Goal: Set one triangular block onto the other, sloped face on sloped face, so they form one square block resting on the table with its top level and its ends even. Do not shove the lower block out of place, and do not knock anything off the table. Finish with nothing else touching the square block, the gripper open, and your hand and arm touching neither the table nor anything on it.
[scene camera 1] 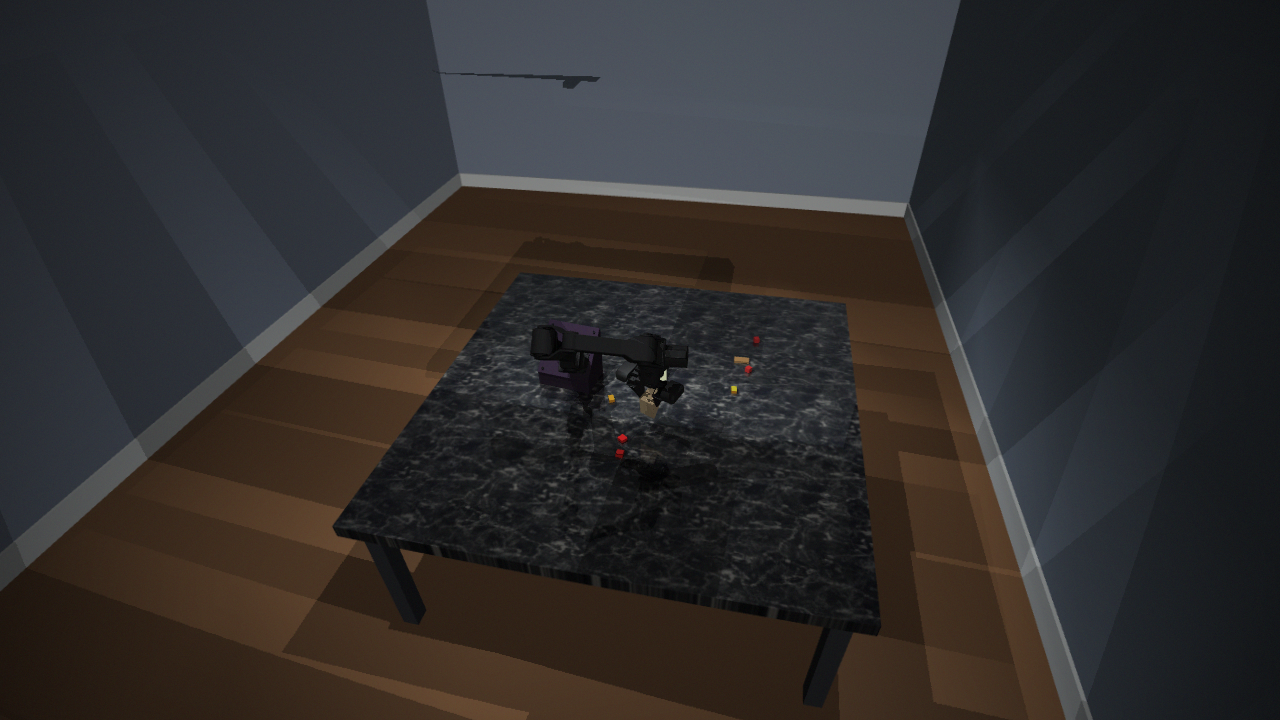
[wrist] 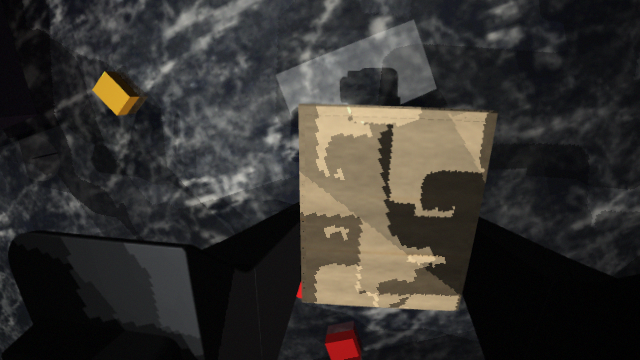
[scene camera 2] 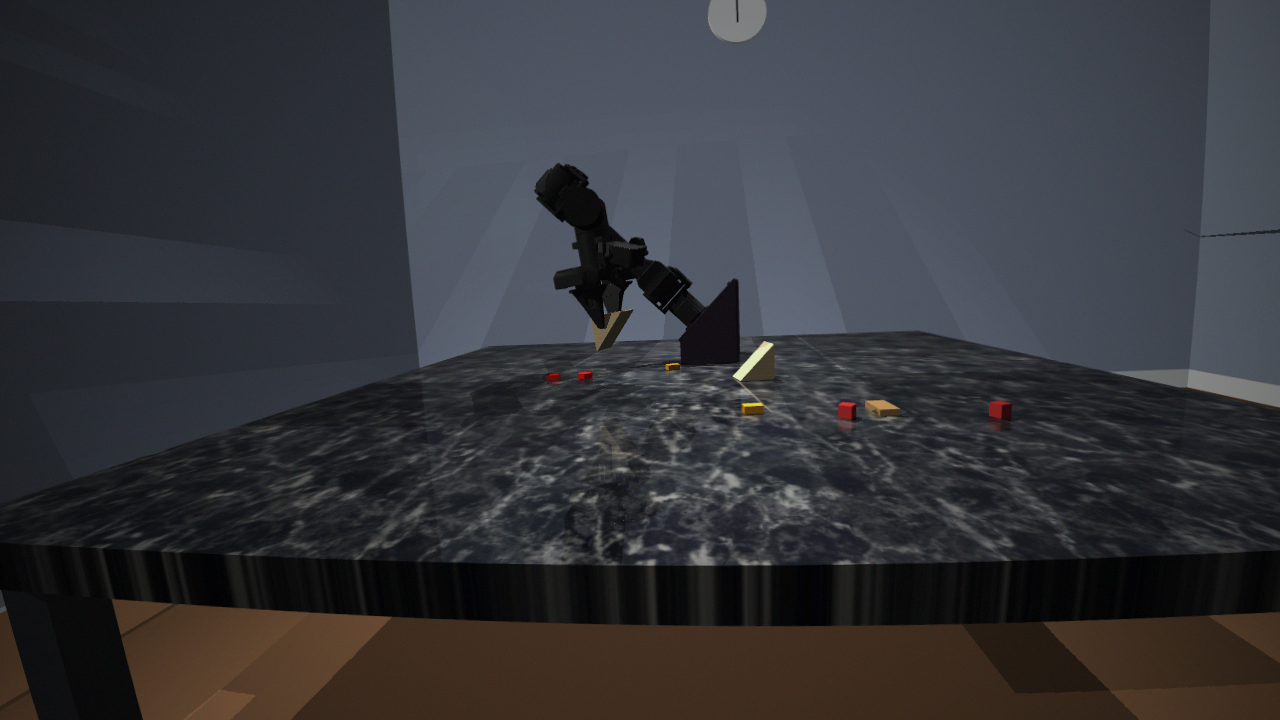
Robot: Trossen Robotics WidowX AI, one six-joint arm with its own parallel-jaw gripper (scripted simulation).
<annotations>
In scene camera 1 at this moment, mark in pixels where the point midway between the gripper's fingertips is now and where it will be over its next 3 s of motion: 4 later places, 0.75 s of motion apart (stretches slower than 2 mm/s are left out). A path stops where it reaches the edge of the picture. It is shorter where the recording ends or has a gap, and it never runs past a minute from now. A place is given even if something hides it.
The gripper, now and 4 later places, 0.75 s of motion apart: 650, 402; 653, 400; 661, 374; 657, 347; 658, 358
</annotations>
